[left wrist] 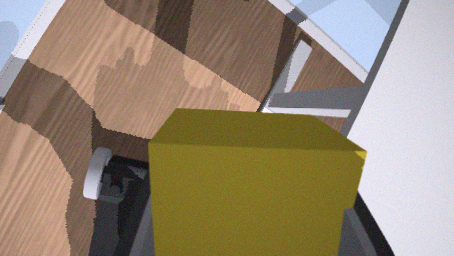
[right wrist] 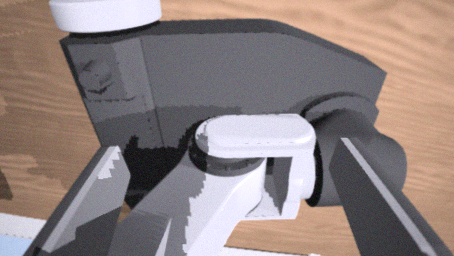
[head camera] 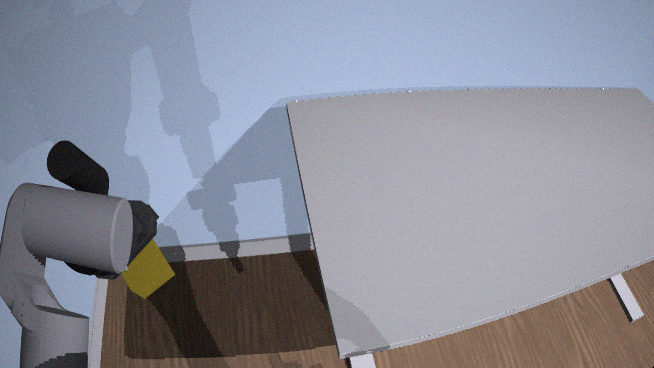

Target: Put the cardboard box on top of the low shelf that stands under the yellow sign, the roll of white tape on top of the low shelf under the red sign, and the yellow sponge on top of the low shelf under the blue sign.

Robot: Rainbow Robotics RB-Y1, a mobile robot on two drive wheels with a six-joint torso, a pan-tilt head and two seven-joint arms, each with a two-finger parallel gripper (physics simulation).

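Frame: origin at the robot's base, x ahead, y left, z up, level; millimetres.
Seen in the pictures: left gripper, fingertip midpoint: point(left wrist: 242, 162); right gripper, fingertip midpoint: point(right wrist: 228, 157).
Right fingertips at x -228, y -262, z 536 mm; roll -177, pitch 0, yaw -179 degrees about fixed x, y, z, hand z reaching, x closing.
A point is followed by its place in that frame.
The yellow sponge point(head camera: 151, 276) @[x 219, y 47, z 1004 mm] point(left wrist: 255, 131) @[x 314, y 77, z 1015 mm] is a block held above the floor, to the left of a pale grey flat top in the head view. My left gripper point(head camera: 141, 257) @[x 299, y 67, z 986 mm] point(left wrist: 242, 162) @[x 299, y 67, z 986 mm] is shut on it. My right gripper point(right wrist: 228, 157) @[x -228, y -262, z 536 mm] is open, with nothing between its fingers, above parts of my own base. The pale grey top point(head camera: 465, 200) @[x 356, y -608, z 721 mm] point(left wrist: 420, 125) @[x 431, y -450, z 721 mm] stands on white legs. No sign shows, so I cannot tell whether it is one of the low shelves. The cardboard box and the white tape do not show.
A blue-white wall point(head camera: 400, 40) @[x 836, y -716, z 880 mm] rises behind the pale top. Brown wood floor point(head camera: 260, 310) @[x 709, y -149, z 1 mm] point(left wrist: 135, 95) @[x 330, y 209, z 1 mm] point(right wrist: 420, 30) @[x -726, y -190, z 1 mm] lies below, with a white skirting strip point(head camera: 210, 251) @[x 1009, y -53, z 52 mm] along the wall. A white leg point(head camera: 627, 300) shows below the top's front edge. My dark base point(right wrist: 225, 70) @[x -227, y -156, z 169 mm] stands on the floor.
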